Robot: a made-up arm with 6 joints.
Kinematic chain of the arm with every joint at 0, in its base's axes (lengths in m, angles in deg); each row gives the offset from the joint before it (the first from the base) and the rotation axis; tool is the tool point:
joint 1: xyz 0 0 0.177 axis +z
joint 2: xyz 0 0 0 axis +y
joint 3: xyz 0 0 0.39 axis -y
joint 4: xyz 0 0 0 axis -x
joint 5: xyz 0.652 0 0 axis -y
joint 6: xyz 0 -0.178 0 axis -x
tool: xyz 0 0 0
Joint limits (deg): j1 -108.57..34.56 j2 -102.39..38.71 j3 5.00..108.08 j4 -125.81..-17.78 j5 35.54..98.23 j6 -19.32..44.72
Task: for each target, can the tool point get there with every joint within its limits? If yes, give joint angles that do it. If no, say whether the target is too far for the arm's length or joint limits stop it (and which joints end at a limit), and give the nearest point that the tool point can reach.
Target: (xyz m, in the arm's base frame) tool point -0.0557 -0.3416 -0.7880
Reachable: no: joint limits stop it (at a limit: joint 2, joint 3) | nearest point -0.1106 -0.6785 -0.0286 | short by 0.833 m
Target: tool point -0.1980 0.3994 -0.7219
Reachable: no: joint limits stop it (at a limit: joint 2, joint 3, joint 4) | nearest point -0.4376 0.8826 -0.1905 | short by 0.757 m
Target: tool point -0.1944 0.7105 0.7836
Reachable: yes | joints -68.78 -85.64 49.02 -115.25 85.90 -3.09
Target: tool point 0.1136 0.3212 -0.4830
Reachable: no: joint limits stop it (at a limit: joint 1, joint 2, joint 3) | nearest point 0.5437 0.4280 -0.0240 | short by 0.638 m
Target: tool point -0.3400 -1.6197 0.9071
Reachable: no: too far | nearest point -0.1830 -0.8719 0.6766 | short by 0.798 m
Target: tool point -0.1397 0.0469 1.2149
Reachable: yes | joints -73.69 -16.70 82.23 -47.22 80.42 3.56
